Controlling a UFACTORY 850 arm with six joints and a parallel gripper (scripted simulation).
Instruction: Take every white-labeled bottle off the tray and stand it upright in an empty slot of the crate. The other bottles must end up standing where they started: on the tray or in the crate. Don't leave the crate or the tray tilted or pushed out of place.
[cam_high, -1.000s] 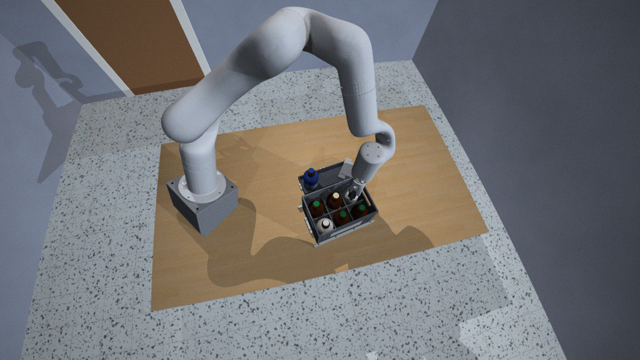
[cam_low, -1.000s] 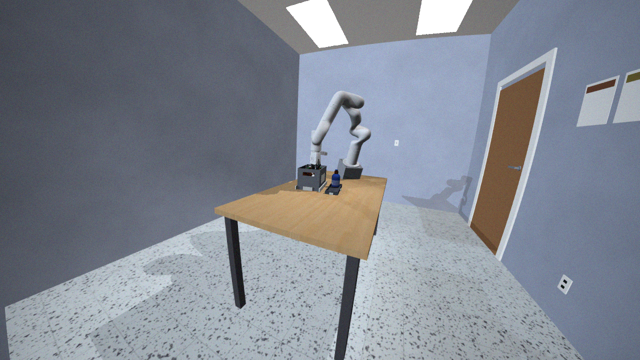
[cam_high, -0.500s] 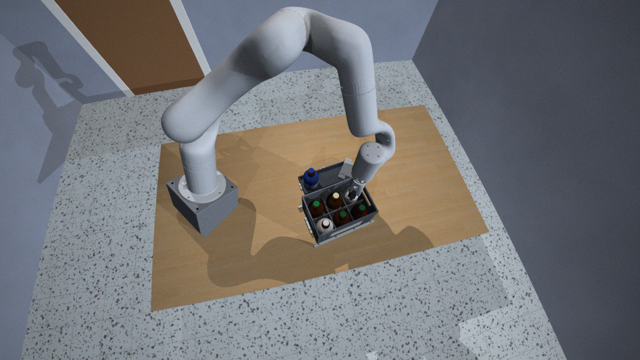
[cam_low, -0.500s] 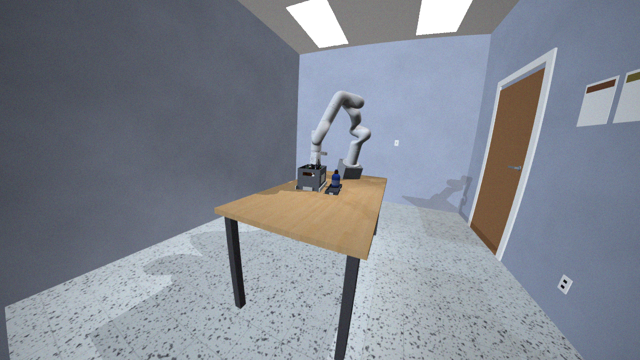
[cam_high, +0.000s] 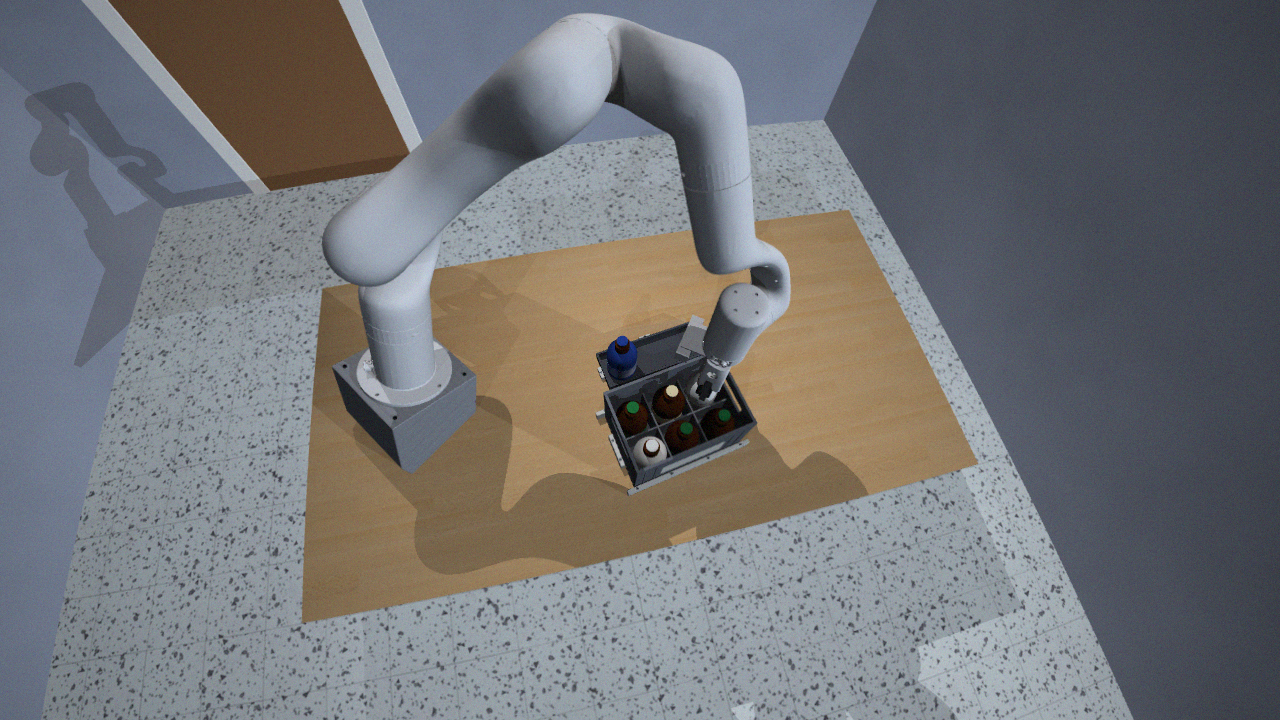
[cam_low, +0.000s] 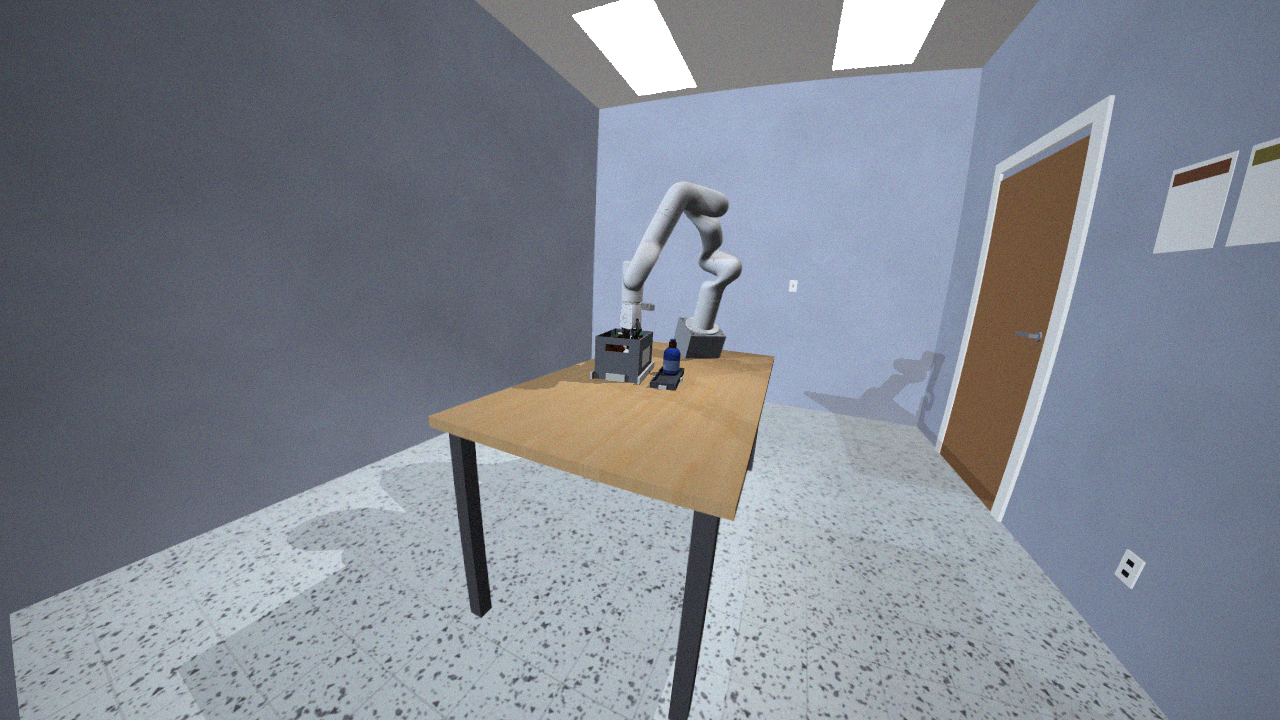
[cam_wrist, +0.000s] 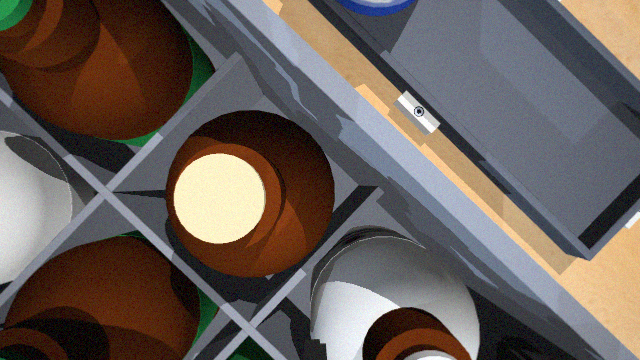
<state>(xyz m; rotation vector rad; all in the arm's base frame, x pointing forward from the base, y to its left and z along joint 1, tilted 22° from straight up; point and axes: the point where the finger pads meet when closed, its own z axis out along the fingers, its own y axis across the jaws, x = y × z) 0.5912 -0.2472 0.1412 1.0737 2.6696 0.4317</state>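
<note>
Now: hand 90 mm past the crate, 80 mm above it and 50 mm to the left of it. From my hand the other things lie so: blue-labeled bottle (150 mm to the left, 150 mm behind, 70 mm below); dark tray (160 mm to the left, 150 mm below, 60 mm behind).
</note>
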